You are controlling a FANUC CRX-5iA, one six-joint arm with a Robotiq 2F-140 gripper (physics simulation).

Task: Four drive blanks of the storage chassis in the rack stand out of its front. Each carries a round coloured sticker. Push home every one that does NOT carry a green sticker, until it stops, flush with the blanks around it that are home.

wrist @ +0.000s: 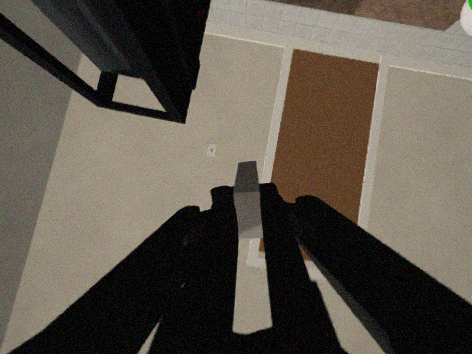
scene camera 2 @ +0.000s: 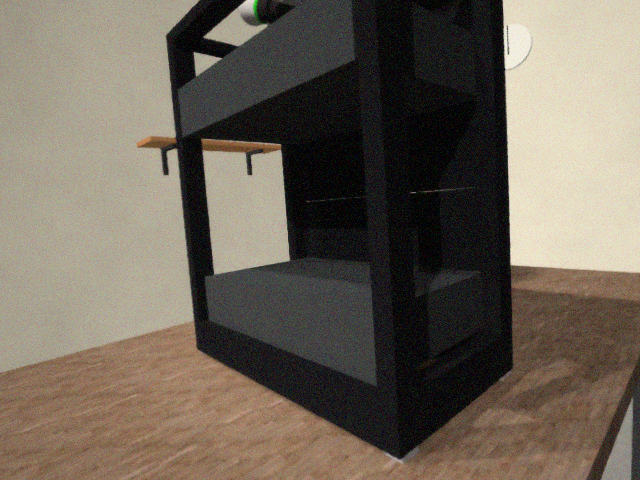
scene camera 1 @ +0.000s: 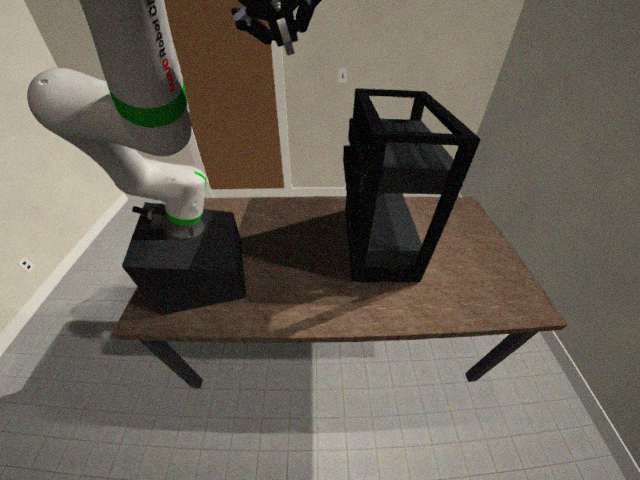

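Pixels of known places: gripper, between the fingertips: (wrist: 248,178) (scene camera 1: 288,46); arm's base, origin of its link: (scene camera 1: 183,227).
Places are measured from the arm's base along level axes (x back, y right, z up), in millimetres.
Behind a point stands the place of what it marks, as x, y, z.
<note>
The black rack (scene camera 1: 443,217) {-942, 23, 121} (scene camera 2: 390,258) {-934, -482, -13} (wrist: 140,111) {-786, -448, 384} stands upright on the table, its dark front towards the arm's base. A grey chassis body (scene camera 2: 268,74) {-944, -300, 220} sits high in the rack and another grey body (scene camera 2: 289,325) {-930, -282, -124} sits low. Which is the storage chassis I cannot tell. The drive blanks and their stickers cannot be made out; the front is edge-on and very dark, with a faint reddish speck near the top of the wrist view. My gripper (scene camera 1: 288,47) {-472, 96, 584} (wrist: 248,178) {-472, 96, 584} is shut and empty. It is raised high, left of the rack in scene camera 1, apart from it.
The arm (scene camera 1: 147,62) {-325, 337, 594} rises from a dark pedestal (scene camera 1: 211,279) {-156, 173, -86} at the left of the wooden table (scene camera 1: 465,310) {-1120, 148, -236} (scene camera 2: 129,413) {-1124, -138, -236}. A brown door (scene camera 1: 232,113) (wrist: 325,135) is in the wall behind. A wooden wall shelf (scene camera 2: 237,145) shows beyond the rack.
</note>
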